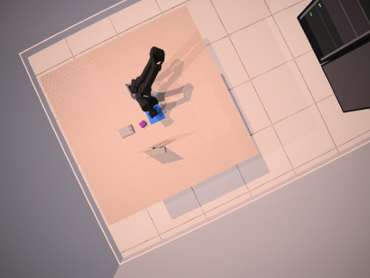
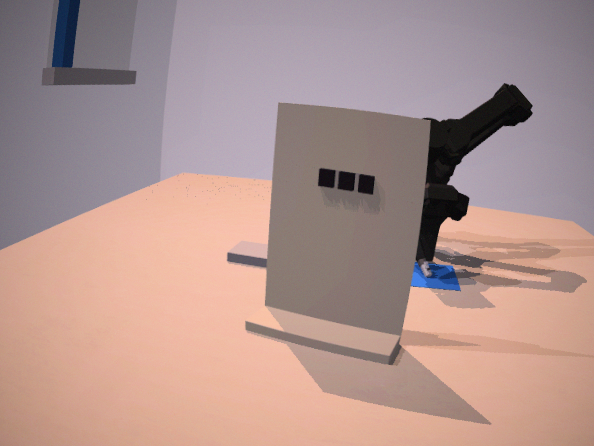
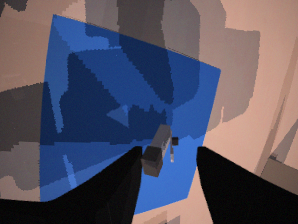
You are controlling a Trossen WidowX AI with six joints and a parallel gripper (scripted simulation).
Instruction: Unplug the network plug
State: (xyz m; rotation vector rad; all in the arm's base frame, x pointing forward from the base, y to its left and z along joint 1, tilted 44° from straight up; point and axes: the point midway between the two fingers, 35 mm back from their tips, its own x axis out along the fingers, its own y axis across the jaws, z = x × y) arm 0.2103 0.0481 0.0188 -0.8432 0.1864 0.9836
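Now: gripper tip 10 mm above the grey network plug. From my gripper tip the other things lie so: flat grey block 10 mm ahead, 260 mm to the right, 10 mm below; purple cube 20 mm ahead, 120 mm to the right, 10 mm below; blue marked square 20 mm below.
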